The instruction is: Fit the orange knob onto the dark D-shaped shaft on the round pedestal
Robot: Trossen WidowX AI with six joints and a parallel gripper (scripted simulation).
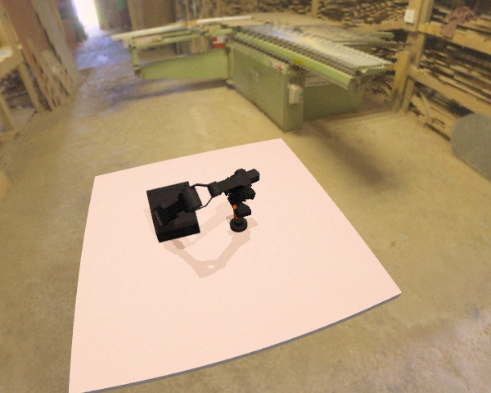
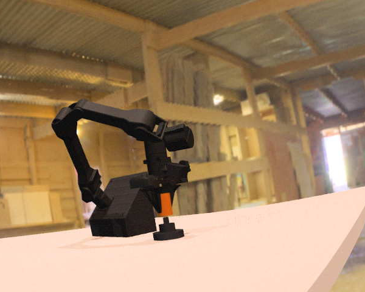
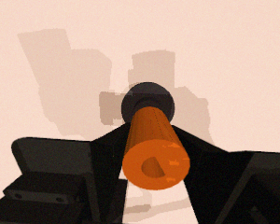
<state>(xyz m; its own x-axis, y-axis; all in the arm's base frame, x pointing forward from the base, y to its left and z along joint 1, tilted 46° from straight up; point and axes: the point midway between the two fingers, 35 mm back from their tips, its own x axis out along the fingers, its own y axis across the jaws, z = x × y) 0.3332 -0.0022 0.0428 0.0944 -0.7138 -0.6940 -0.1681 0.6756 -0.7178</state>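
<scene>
My gripper tip is 20 mm below the orange knob. Also, from my gripper tip: pedestal (40 mm below).
</scene>
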